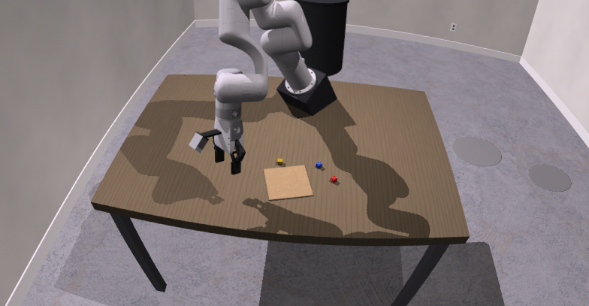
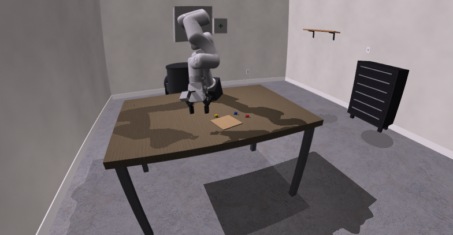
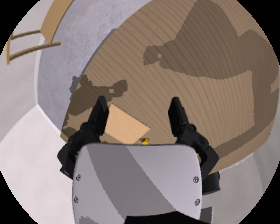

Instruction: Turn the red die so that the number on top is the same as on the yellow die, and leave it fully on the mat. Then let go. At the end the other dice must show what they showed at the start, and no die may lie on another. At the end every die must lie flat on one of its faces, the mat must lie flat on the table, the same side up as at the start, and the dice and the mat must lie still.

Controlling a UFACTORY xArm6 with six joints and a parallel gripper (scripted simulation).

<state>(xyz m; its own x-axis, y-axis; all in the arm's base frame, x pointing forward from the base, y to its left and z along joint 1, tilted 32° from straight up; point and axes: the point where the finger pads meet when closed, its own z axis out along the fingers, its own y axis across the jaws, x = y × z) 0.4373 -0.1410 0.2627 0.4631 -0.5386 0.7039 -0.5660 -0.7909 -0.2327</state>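
Right now the yellow die is 14 cm behind my hand, 15 cm to the left of it and 11 cm below it. From my hand the other things lie so: red die (6 cm behind, 33 cm to the left, 11 cm below); tan mat (5 cm behind, 18 cm to the left, 12 cm below); blue die (13 cm behind, 28 cm to the left, 11 cm below).
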